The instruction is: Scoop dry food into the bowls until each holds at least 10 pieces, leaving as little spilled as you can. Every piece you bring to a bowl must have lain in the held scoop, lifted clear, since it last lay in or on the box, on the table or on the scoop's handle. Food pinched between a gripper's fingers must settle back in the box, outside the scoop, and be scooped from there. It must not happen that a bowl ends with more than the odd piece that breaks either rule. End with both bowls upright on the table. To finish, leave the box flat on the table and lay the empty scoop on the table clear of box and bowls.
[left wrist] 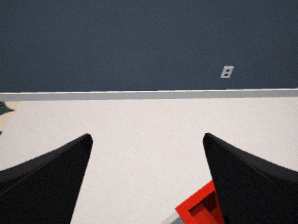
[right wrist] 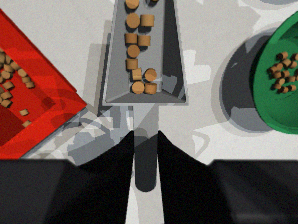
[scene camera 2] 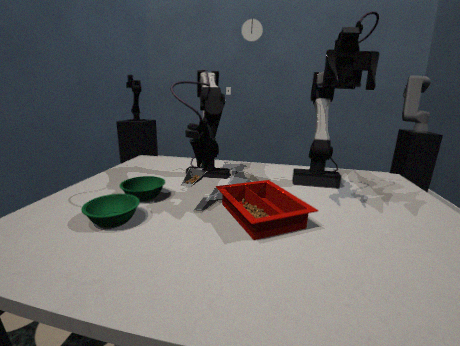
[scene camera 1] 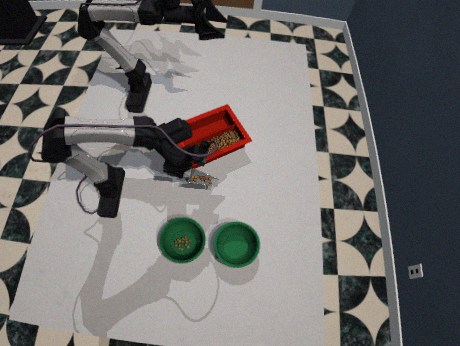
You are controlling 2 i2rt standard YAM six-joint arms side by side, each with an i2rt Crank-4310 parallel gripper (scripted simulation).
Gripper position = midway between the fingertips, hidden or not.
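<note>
My left gripper [scene camera 2: 356, 84] is there for me to see, and the left wrist view shows that gripper too [left wrist: 147, 136]. I see my right gripper [right wrist: 145, 133] as well. There is a red box [scene camera 2: 278, 203], and I find the box [scene camera 1: 207, 123] from another camera too. Then I see a green bowl [scene camera 1: 177, 228] and another green bowl [scene camera 1: 236, 244].
</note>
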